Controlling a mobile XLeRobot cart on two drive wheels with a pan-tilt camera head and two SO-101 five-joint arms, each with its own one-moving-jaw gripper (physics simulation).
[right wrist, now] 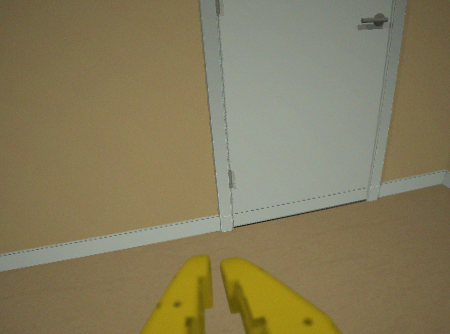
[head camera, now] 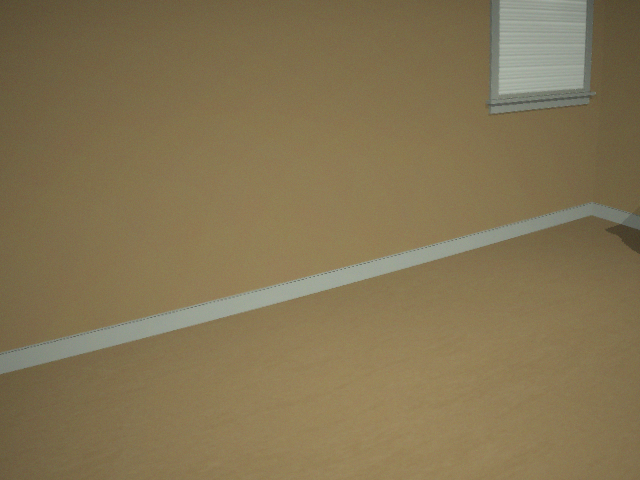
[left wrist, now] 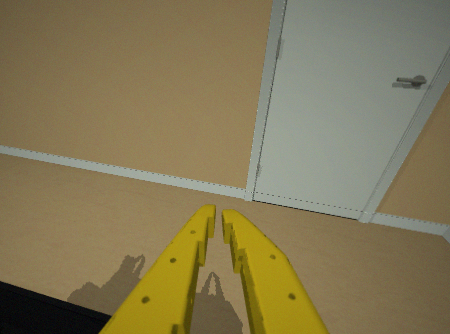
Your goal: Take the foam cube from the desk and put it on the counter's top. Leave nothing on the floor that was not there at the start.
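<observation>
The foam cube, the desk and the counter do not show in the head view or in either wrist view. My left gripper (left wrist: 219, 212) is shut and empty, its two yellow jaws side by side with the tips nearly together, above the floor. My right gripper (right wrist: 215, 262) is shut and empty too, its yellow jaw tips close together above the floor.
A window (head camera: 541, 46) is high on the tan wall at the right, above a white baseboard (head camera: 330, 281). A white door (left wrist: 345, 110) (right wrist: 300, 100) with a lever handle stands in the wall. Arm shadows (left wrist: 112, 280) lie on the floor. A dark surface (left wrist: 40, 312) shows at the lower left.
</observation>
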